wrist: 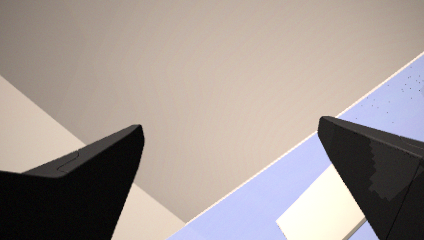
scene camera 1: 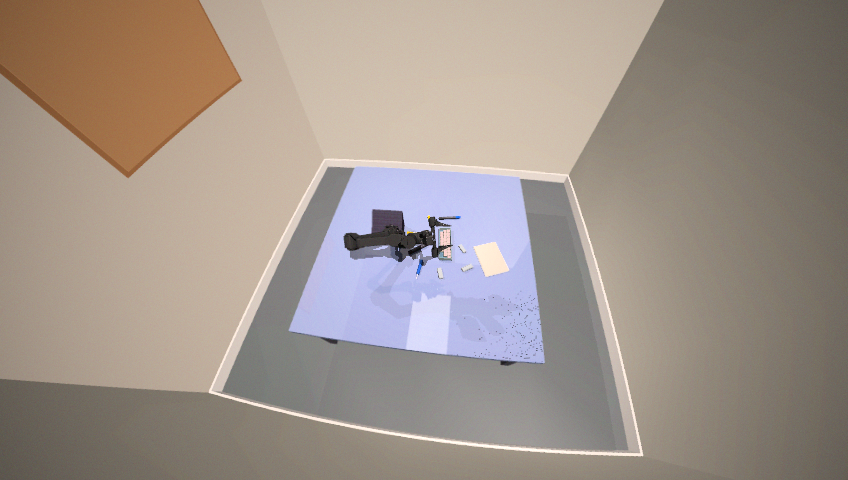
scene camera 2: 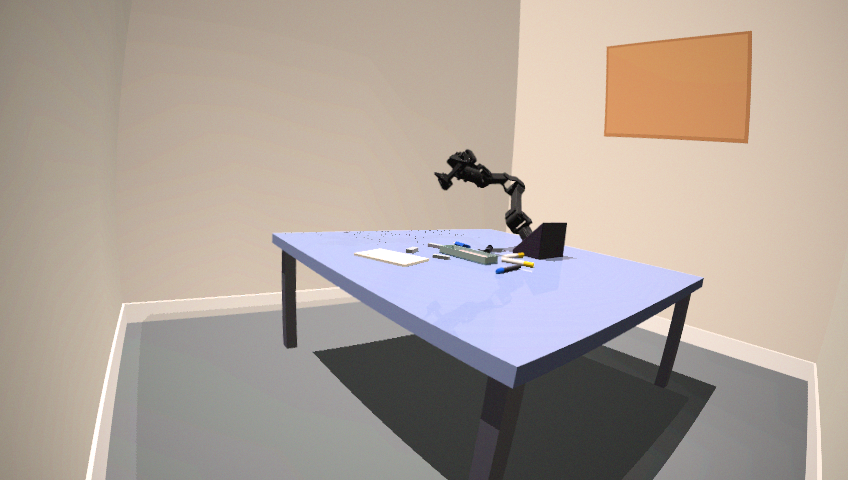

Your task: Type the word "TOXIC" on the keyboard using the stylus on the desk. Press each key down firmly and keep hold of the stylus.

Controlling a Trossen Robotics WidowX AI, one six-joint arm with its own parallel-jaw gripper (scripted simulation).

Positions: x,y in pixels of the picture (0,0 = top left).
Labels:
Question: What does my gripper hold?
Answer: Nothing.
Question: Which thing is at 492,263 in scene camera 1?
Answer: A cream notepad.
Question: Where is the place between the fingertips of my gripper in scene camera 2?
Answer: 442,165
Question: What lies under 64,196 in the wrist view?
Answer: My gripper.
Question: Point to a cream notepad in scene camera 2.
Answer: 391,257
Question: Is my gripper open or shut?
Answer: Open.

